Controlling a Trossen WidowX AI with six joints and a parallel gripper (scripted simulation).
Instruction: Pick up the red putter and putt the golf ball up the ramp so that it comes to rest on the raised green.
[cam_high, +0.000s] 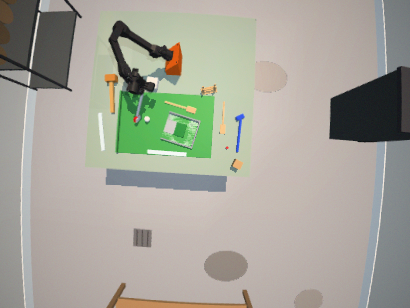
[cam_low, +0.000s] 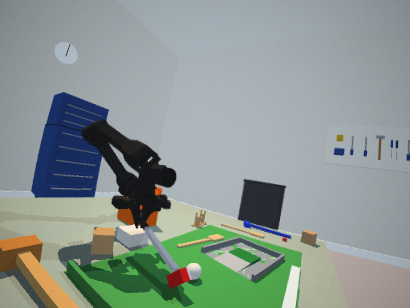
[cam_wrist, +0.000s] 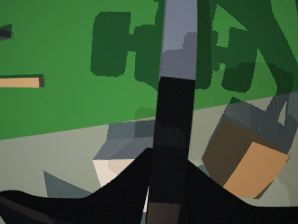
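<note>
The white block lies 60 mm behind my gripper tip, 30 mm to the left of it and 50 mm below it. Also, from my gripper tip: white golf ball (220 mm ahead, 40 mm to the left, 50 mm below); then red putter (120 mm ahead, 10 mm to the right); then blue putter (180 mm ahead, 740 mm to the left, 60 mm below).
</note>
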